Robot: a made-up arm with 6 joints. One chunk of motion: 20 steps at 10 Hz.
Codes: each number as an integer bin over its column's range. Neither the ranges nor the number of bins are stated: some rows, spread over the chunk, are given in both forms.
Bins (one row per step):
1: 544 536 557 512 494 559
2: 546 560 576 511 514 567
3: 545 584 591 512 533 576
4: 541 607 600 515 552 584
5: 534 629 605 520 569 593
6: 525 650 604 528 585 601
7: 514 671 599 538 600 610
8: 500 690 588 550 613 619
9: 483 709 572 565 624 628
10: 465 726 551 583 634 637
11: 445 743 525 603 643 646
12: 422 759 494 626 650 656
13: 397 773 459 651 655 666
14: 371 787 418 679 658 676
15: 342 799 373 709 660 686
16: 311 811 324 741 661 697
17: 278 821 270 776 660 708
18: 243 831 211 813 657 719
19: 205 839 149 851 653 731
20: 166 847 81 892 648 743
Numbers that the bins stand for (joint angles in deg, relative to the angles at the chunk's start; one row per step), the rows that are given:
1: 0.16 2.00 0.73 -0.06 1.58 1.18
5: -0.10 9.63 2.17 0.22 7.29 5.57
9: -1.43 16.20 1.18 1.79 11.47 10.09
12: -3.02 20.30 -1.17 3.93 13.45 13.71
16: -5.91 24.57 -6.27 7.96 14.29 19.00
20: -9.68 27.52 -13.57 13.25 13.30 24.94
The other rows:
2: 0.21 3.97 1.30 -0.10 3.10 2.22
3: 0.18 5.94 1.75 -0.06 4.55 3.38
4: 0.08 7.82 2.02 0.04 5.99 4.41
6: -0.34 11.35 2.14 0.50 8.50 6.61
7: -0.62 13.08 1.99 0.85 9.65 7.77
8: -0.99 14.64 1.66 1.27 10.63 8.93
10: -1.90 17.59 0.55 2.43 12.23 11.26
11: -2.42 18.99 -0.23 3.13 12.92 12.42
13: -3.67 21.45 -2.22 4.81 13.83 15.00
14: -4.34 22.60 -3.45 5.79 14.06 16.29
15: -5.10 23.58 -4.80 6.84 14.21 17.58
17: -6.76 25.39 -7.89 9.19 14.21 20.42
18: -7.68 26.21 -9.66 10.48 13.98 21.84
19: -8.66 26.87 -11.53 11.81 13.68 23.39

